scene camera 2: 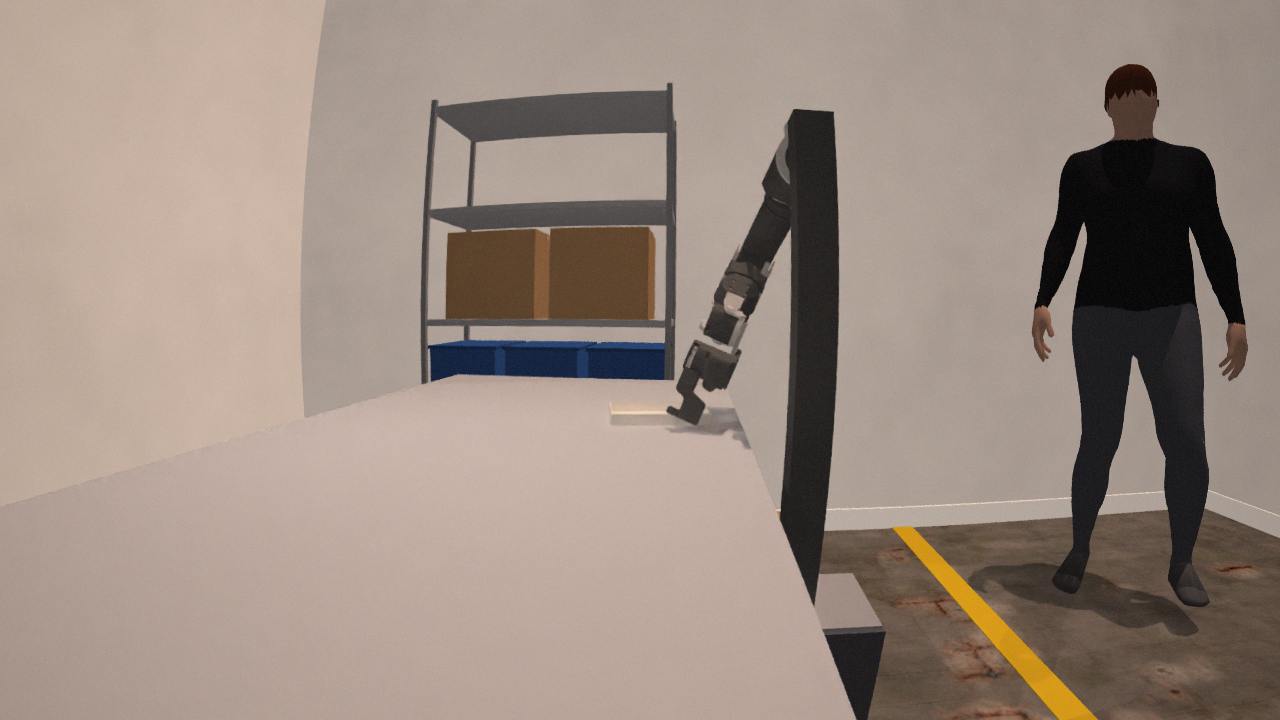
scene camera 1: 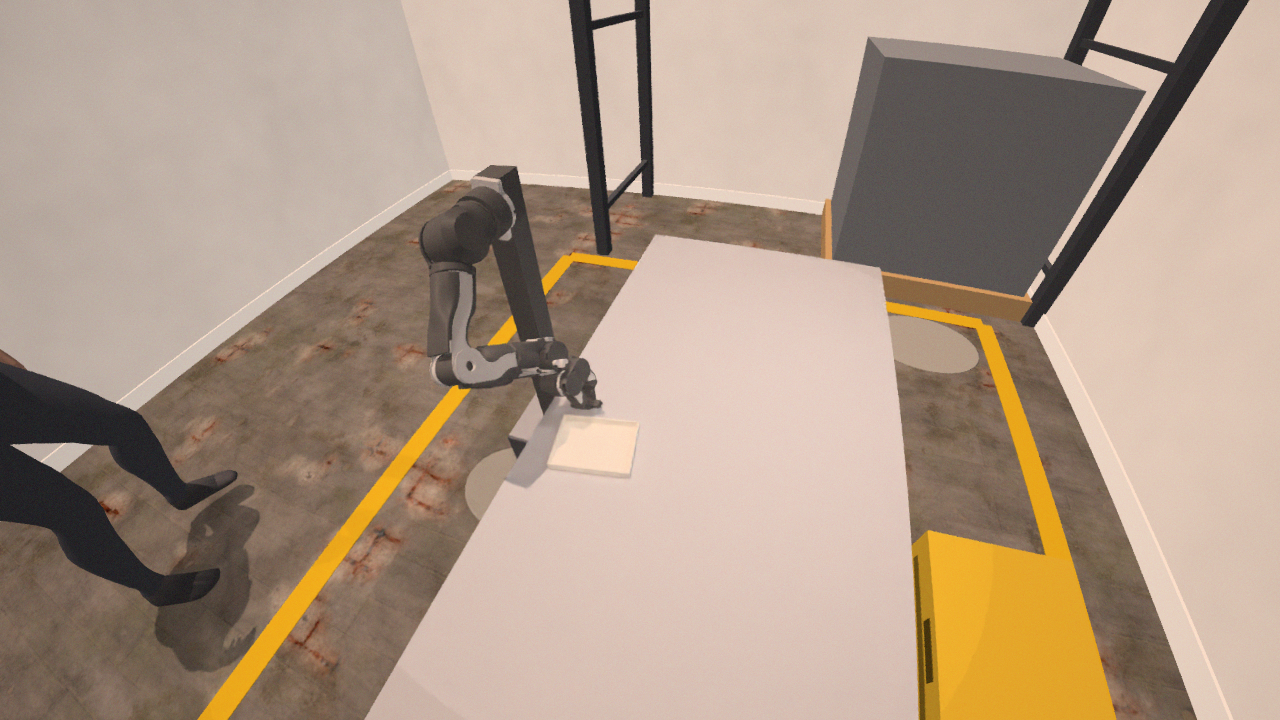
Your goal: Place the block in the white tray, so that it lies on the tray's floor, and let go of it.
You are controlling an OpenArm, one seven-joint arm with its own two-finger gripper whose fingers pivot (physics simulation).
Labels:
my gripper: scene camera 2 681, 418; scene camera 1 592, 404
white tray: scene camera 2; scene camera 1
same spot on white tray: (scene camera 2: 621, 413) = (scene camera 1: 621, 465)

